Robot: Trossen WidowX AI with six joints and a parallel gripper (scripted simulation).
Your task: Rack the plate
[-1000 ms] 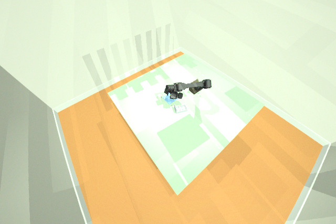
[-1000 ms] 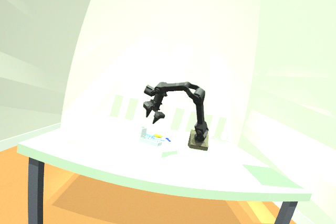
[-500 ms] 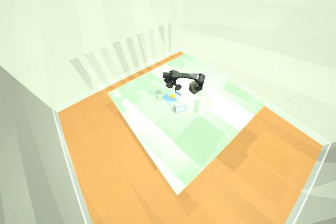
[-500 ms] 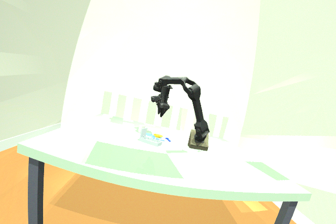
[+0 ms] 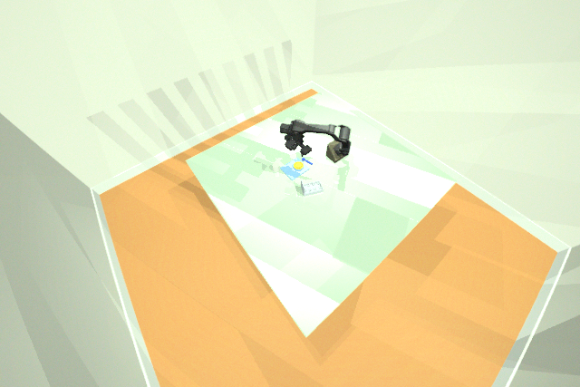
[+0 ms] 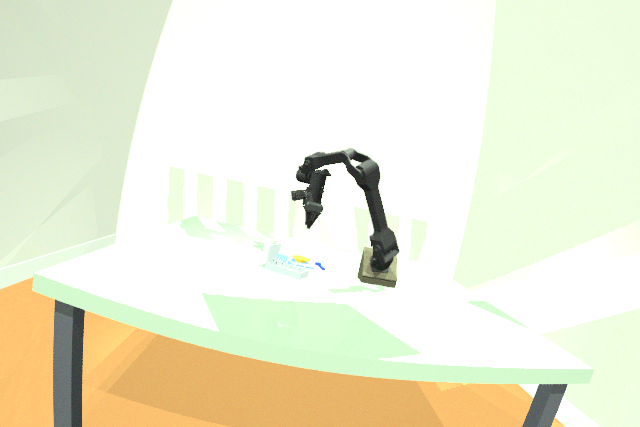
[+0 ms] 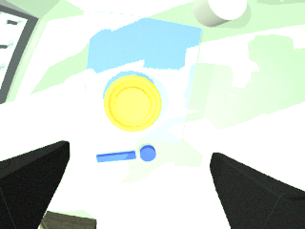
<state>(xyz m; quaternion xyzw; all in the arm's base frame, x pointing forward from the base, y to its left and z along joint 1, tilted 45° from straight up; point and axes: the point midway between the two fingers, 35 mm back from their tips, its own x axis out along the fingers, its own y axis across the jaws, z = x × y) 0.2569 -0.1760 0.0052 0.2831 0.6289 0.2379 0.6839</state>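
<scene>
Now: the yellow plate 1 cm to the left of my gripper tip and 12 cm below it. From my gripper tip the other things lie so: small white cup: 12 cm ahead, 8 cm to the right, 11 cm below; then light blue mat: 2 cm ahead, 14 cm below; then blue spoon: 8 cm behind, 1 cm to the left, 13 cm below.
</scene>
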